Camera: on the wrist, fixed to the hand. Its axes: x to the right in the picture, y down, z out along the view.
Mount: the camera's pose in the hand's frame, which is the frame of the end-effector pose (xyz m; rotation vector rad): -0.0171 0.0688 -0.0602 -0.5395 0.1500 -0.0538
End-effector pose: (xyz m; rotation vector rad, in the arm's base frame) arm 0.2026 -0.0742 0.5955 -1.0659 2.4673 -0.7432
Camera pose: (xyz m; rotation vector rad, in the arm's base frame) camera 0.1447 -0.0020 0.6050 1.2918 -2.8525 0.1653
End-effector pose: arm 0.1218 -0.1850 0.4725 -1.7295 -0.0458 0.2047
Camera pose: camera 0.1089 -0.2578 0.4161 -2.2734 -0.0395 0.0193
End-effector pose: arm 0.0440 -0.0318 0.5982 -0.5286 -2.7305 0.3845
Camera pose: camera 0.1026 0.0348 0.6262 -0.5838 -2.6772 -0.4050
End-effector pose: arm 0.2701 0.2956 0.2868 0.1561 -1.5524 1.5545
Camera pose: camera 0.2649 0.3520 0.2131 -0.2154 -1.7691 1.0333
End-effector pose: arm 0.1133 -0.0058 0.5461 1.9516 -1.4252 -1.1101
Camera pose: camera 0.1231 -0.0184 0.6377 1.6463 -0.8801 -1.1924
